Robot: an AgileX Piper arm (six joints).
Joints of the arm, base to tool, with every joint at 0 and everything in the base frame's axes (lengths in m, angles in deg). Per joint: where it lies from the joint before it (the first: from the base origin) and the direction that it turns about. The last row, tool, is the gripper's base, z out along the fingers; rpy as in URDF.
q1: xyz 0.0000 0.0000 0.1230 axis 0 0 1
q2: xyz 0.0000 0.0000 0.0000 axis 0 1 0
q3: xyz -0.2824 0.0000 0.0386 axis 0 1 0
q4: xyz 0.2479 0.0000 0.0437 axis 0.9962 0 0.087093
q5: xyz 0.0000 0.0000 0.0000 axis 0 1 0
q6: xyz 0.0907 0.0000 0.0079 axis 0.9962 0 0.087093
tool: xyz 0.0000 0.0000 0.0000 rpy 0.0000 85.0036 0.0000
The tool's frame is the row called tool.
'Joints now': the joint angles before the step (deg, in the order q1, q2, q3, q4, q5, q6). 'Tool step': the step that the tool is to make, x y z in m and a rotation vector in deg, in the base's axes. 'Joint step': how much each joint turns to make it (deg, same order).
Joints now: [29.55 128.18 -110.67 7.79 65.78 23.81]
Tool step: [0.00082 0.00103 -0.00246 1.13 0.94 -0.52]
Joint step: [-0.20 0.48 -0.25 1.48 0.04 0.01]
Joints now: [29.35 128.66 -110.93 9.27 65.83 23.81]
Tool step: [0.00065 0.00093 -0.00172 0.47 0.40 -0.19]
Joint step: [-0.05 0.36 -0.24 0.62 0.00 0.00]
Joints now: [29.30 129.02 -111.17 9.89 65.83 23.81]
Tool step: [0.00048 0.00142 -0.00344 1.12 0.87 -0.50]
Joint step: [-0.12 0.47 0.00 1.45 -0.26 0.00]
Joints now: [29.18 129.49 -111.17 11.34 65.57 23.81]
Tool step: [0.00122 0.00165 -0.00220 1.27 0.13 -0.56]
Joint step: [-0.10 0.34 -0.01 1.25 -0.86 0.00]
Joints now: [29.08 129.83 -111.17 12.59 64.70 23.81]
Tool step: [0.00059 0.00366 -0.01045 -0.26 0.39 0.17]
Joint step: [0.36 1.21 0.12 0.01 -0.89 0.00]
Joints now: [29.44 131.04 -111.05 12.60 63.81 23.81]
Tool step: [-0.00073 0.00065 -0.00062 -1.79 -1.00 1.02]
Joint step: [0.46 0.00 0.00 -2.12 0.01 0.00]
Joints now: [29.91 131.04 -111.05 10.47 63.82 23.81]
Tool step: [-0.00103 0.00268 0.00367 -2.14 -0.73 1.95]
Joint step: [0.70 0.23 -1.42 -2.28 1.73 -0.43]
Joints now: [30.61 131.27 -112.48 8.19 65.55 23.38]
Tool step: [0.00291 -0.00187 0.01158 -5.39 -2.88 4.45]
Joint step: [0.63 0.27 -3.37 -5.89 3.60 -2.29]
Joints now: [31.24 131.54 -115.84 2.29 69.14 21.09]
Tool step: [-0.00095 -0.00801 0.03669 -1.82 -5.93 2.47]
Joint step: [0.00 -3.74 -1.19 -4.27 0.80 -1.90]
